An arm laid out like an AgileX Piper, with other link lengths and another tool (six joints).
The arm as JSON. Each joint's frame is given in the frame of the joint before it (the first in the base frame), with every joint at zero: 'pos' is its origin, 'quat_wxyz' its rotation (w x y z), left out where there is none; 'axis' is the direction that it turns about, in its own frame. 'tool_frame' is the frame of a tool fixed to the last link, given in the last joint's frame.
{
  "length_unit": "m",
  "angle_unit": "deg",
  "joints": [
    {
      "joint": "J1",
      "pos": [
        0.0,
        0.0,
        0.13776
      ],
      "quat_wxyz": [
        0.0,
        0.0,
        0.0,
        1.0
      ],
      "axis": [
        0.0,
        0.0,
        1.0
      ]
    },
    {
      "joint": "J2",
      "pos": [
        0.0,
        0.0,
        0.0
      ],
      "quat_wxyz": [
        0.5,
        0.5,
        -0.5,
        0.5
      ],
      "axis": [
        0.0,
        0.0,
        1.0
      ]
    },
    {
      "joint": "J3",
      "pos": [
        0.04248,
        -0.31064,
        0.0
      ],
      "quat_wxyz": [
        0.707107,
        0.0,
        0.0,
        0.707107
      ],
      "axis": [
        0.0,
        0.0,
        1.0
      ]
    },
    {
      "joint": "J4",
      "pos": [
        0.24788,
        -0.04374,
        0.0
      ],
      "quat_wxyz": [
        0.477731,
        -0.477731,
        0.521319,
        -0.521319
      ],
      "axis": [
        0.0,
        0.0,
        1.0
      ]
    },
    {
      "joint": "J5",
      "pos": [
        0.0,
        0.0,
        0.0
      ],
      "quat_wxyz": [
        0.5,
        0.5,
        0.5,
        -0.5
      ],
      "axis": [
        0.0,
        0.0,
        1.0
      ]
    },
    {
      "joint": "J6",
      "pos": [
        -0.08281,
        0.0,
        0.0
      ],
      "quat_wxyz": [
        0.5,
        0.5,
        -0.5,
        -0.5
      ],
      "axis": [
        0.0,
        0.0,
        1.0
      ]
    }
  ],
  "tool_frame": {
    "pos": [
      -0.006,
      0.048,
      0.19
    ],
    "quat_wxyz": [
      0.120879,
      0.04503,
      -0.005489,
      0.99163
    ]
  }
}
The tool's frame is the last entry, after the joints.
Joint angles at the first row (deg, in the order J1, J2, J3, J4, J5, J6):
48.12 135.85 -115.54 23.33 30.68 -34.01
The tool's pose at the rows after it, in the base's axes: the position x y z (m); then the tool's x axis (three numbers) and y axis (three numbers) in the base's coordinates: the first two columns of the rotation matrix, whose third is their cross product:
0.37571, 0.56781, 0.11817, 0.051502, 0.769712, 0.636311, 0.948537, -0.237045, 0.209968
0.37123, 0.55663, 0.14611, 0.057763, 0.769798, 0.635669, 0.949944, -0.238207, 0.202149
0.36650, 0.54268, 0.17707, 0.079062, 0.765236, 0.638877, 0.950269, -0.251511, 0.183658
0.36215, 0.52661, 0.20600, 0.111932, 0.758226, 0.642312, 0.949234, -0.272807, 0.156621
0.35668, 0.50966, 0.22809, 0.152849, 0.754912, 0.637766, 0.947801, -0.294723, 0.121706
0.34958, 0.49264, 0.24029, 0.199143, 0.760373, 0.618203, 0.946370, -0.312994, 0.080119
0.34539, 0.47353, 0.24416, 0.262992, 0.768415, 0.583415, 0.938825, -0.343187, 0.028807
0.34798, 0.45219, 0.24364, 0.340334, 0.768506, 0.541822, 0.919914, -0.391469, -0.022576
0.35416, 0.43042, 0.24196, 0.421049, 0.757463, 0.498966, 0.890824, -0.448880, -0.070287
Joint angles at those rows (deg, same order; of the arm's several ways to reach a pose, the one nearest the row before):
47.69 133.22 -115.54 22.42 33.56 -33.33
47.08 129.89 -115.54 21.49 37.18 -31.91
46.24 126.22 -115.54 20.87 41.12 -29.88
45.14 122.69 -115.54 20.65 45.10 -27.66
43.98 119.70 -115.55 20.55 49.25 -25.33
42.89 117.49 -115.57 20.40 53.72 -22.99
41.47 116.01 -115.58 20.11 58.39 -20.16
39.46 115.12 -115.60 19.76 62.58 -17.11
37.13 114.53 -115.61 19.50 66.21 -14.08

